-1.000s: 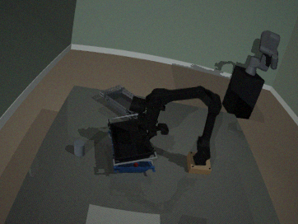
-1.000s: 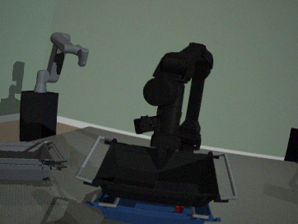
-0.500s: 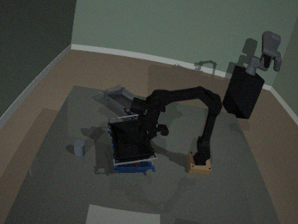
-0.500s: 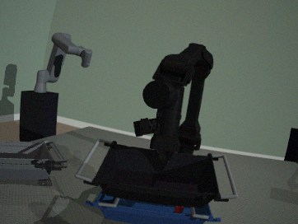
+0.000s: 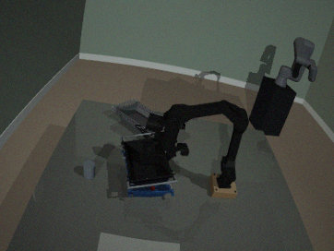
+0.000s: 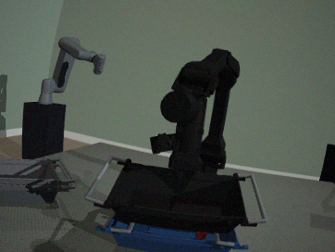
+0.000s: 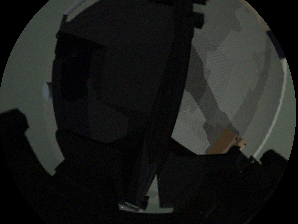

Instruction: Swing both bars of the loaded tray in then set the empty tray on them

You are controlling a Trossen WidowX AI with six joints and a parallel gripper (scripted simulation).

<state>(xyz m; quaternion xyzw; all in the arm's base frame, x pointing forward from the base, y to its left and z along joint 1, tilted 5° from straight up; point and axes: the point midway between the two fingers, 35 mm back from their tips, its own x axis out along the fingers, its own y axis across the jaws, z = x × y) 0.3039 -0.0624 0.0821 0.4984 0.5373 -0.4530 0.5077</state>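
Now: the black tray 80 mm ahead of my gripper tip, 20 mm above it and 10 mm to the left of it. Round my gripper tip: red block 90 mm below, 70 mm to the left, 30 mm ahead.
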